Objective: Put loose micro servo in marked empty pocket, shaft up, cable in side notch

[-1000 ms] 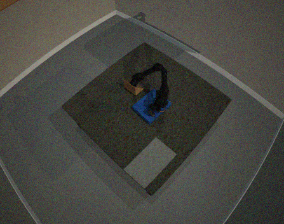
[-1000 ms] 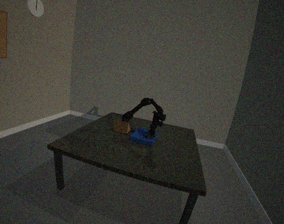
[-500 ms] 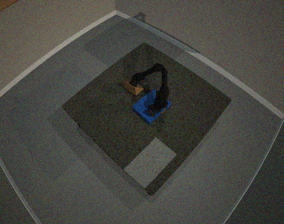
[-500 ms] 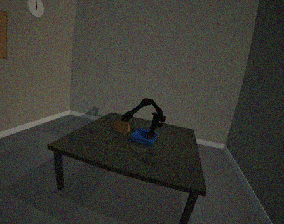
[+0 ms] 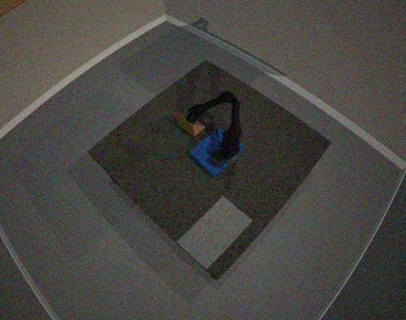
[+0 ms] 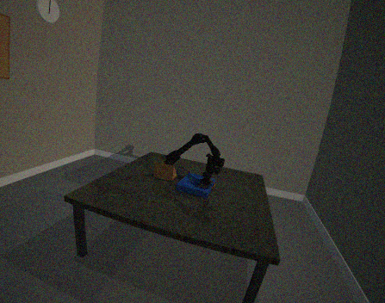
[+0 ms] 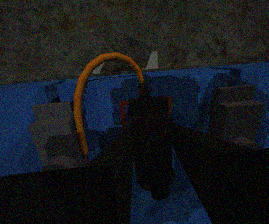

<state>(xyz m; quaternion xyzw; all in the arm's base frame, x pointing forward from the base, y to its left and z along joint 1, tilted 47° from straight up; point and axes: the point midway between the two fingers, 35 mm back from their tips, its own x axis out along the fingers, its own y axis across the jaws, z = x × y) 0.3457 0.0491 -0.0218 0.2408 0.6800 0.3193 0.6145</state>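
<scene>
Now: gripper tip 12 cm past the blue deck, 1 cm to the left of it and 4 cm above it.
</scene>
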